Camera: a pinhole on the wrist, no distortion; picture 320 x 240 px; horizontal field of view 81.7 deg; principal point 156.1 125.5 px. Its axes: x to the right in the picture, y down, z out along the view. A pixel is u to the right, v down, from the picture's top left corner.
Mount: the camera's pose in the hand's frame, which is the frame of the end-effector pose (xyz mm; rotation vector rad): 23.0 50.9 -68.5 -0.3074 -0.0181 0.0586
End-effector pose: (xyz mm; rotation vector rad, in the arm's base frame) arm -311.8 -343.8 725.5 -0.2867 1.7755 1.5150
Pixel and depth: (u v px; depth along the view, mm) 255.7 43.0 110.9
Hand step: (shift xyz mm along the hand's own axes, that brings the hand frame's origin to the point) 82.3 40.9 52.7
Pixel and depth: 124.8 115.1 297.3
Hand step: -34.2 121.7 219.4
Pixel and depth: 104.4 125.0 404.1
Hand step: -100.4 165.0 315.9
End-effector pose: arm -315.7 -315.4 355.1 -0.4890 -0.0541 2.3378
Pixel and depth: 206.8 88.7 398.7
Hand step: 125.7 102.4 336.4
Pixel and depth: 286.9 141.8 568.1
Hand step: 405.9 294.3 461.3
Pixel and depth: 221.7 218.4 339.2
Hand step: 124.6 322.6 204.2
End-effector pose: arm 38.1 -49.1 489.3 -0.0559 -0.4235 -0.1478
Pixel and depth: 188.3 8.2 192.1
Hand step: 57.9 -5.0 151.8
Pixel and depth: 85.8 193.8 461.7
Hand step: -173.8 341.8 318.3
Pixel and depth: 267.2 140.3 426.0
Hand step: 265.0 227.4 329.4
